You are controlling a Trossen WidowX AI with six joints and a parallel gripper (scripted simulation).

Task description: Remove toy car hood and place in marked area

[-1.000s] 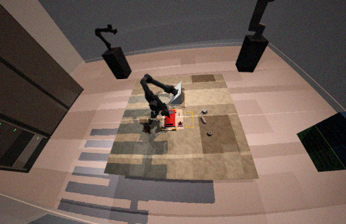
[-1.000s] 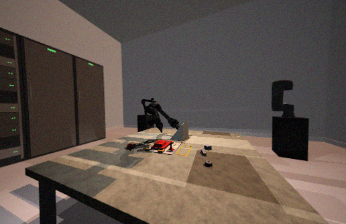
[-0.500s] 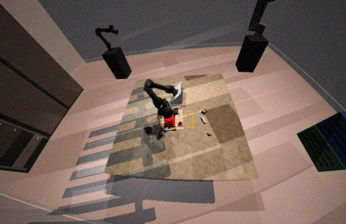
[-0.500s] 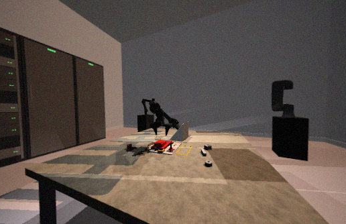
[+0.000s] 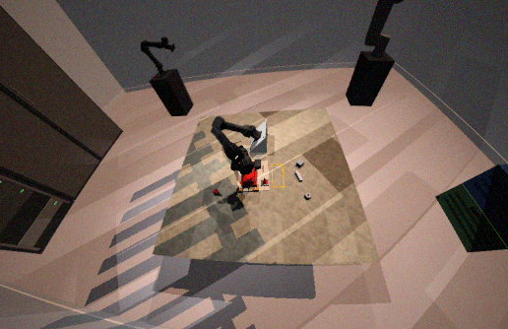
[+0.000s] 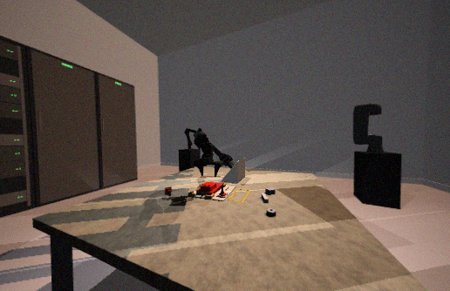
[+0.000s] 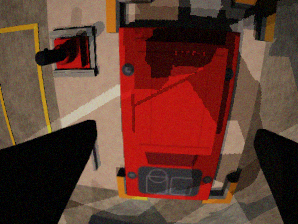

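My gripper tip is 6 cm above the red hood.
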